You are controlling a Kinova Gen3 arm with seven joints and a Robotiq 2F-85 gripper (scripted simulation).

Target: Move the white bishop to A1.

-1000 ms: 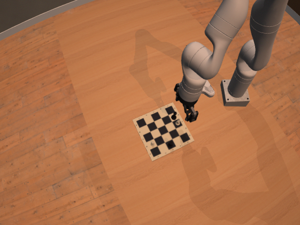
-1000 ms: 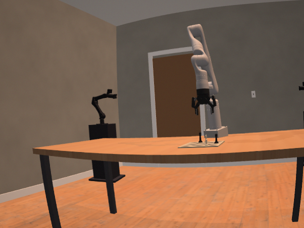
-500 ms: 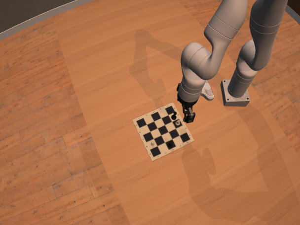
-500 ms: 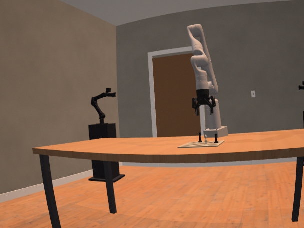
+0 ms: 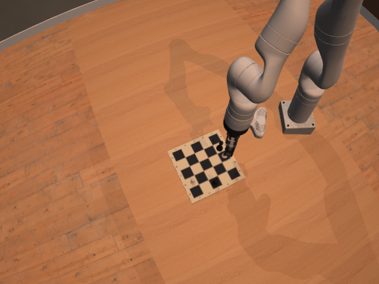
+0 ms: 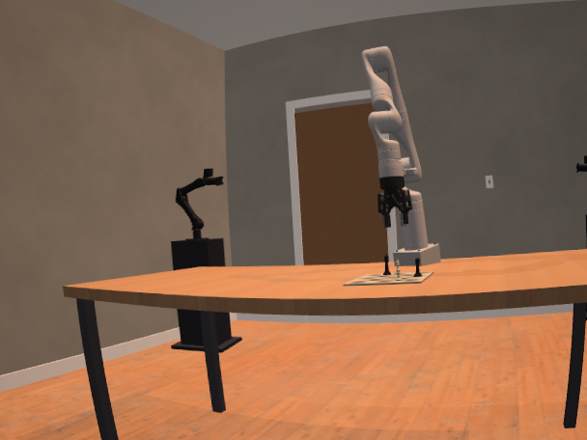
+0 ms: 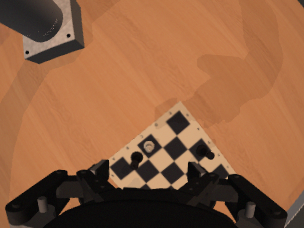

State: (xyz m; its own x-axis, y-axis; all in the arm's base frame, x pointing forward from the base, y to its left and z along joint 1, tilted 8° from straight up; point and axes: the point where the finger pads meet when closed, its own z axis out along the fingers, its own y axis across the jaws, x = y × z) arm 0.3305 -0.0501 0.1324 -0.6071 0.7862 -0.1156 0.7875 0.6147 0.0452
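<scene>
The chessboard lies 8 cm ahead of my hand, 1 cm to the right of it and 15 cm below it. Round my hand: white piece: 16 cm ahead, 1 cm to the left, 13 cm below.
</scene>
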